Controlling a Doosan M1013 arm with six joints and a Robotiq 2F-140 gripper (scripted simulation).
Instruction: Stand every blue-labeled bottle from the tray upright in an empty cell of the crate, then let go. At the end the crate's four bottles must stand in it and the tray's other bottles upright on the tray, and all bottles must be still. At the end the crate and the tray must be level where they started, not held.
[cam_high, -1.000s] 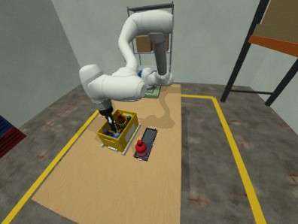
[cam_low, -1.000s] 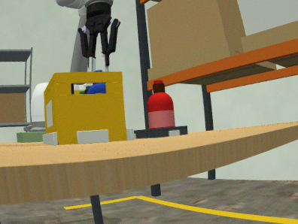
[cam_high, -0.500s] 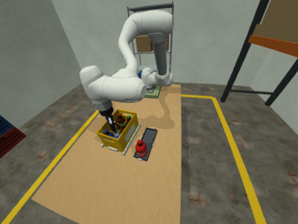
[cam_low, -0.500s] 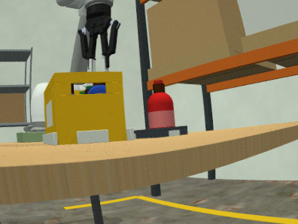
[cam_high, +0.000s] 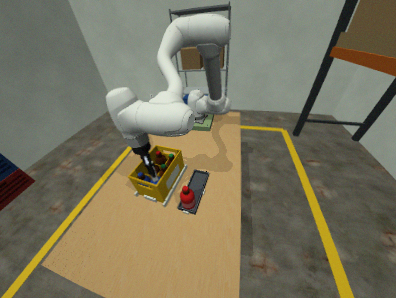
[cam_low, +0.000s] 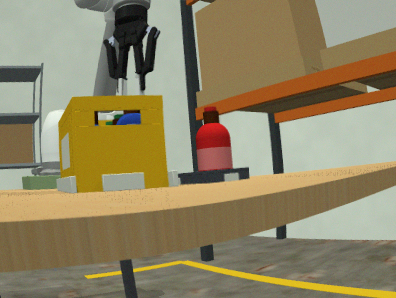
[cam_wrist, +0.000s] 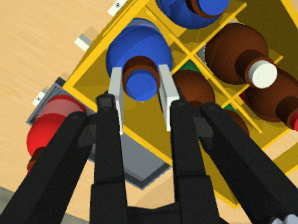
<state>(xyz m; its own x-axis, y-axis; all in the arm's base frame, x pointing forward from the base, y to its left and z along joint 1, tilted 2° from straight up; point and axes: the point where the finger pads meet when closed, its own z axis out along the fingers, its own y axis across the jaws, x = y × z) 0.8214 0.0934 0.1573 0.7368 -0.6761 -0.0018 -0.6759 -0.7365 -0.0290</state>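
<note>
Right now the yellow crate is 11 cm below my hand, 9 cm behind it and 5 cm to the right of it. From my hand the other things lie so: red-labeled bottle 18 cm to the left, 11 cm below; dark tray 18 cm to the left, 18 cm below, 9 cm behind.
</note>
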